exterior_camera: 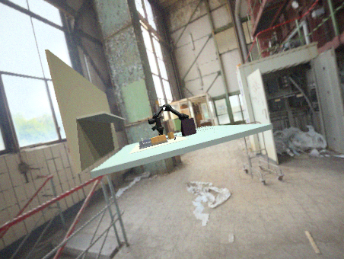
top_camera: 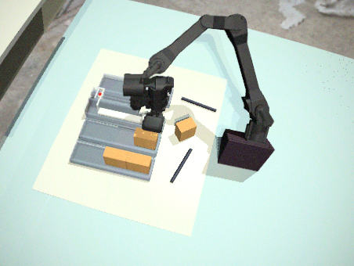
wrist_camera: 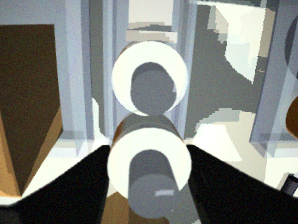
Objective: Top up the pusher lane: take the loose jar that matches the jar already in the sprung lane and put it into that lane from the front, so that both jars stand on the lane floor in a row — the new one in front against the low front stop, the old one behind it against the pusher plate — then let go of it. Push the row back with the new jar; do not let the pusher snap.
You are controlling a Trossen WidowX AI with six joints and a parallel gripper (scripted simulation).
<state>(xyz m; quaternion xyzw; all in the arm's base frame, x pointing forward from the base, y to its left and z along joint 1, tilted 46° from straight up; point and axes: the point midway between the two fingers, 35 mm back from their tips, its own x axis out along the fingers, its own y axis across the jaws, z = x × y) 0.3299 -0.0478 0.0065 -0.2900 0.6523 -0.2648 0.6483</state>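
Right now my gripper tip is 150 mm short of the lane, 20 mm to the left of it and 40 mm above it. The rest, counted from my gripper tip: pale plate: 140 mm ahead, 30 mm to the right, 10 mm below.
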